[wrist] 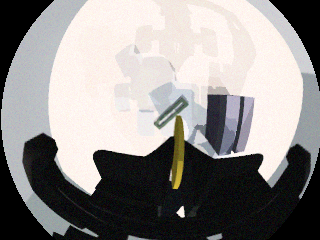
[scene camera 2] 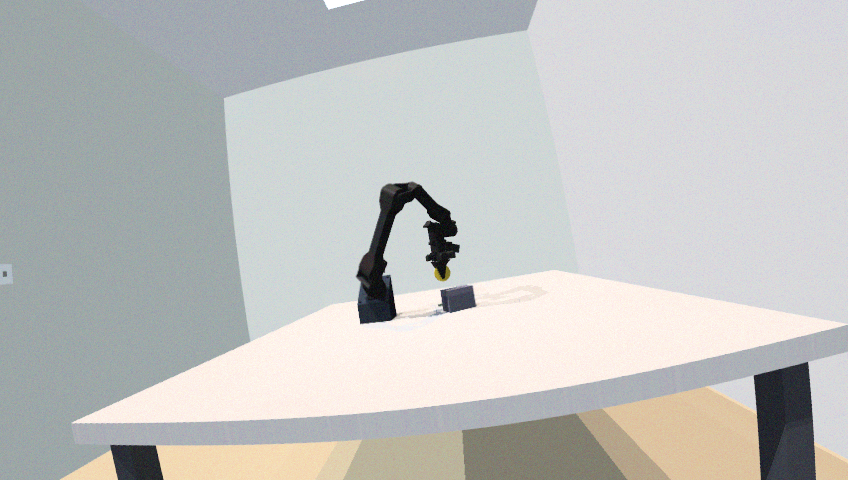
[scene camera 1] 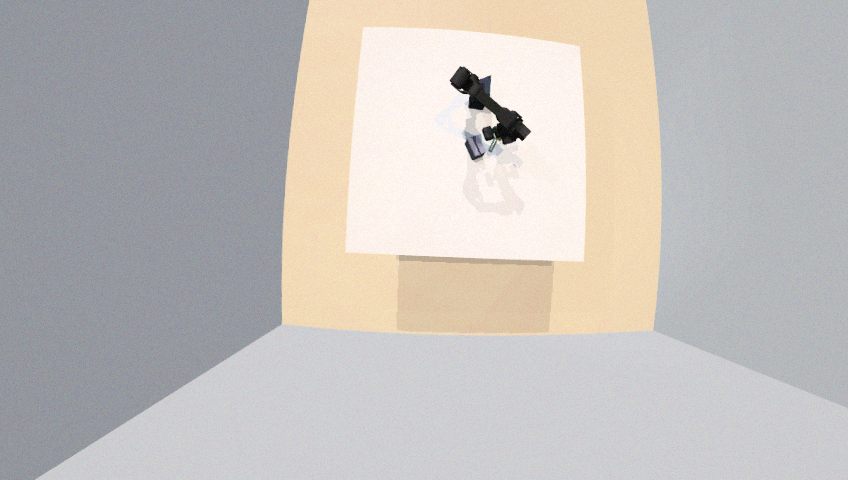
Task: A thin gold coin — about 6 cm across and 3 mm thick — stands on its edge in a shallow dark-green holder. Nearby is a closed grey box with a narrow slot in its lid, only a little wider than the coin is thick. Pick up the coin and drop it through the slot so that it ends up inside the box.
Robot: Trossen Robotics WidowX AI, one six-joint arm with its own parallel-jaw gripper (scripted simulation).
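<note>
A coin is carried by the gripper, which the wrist view also shows.
</note>
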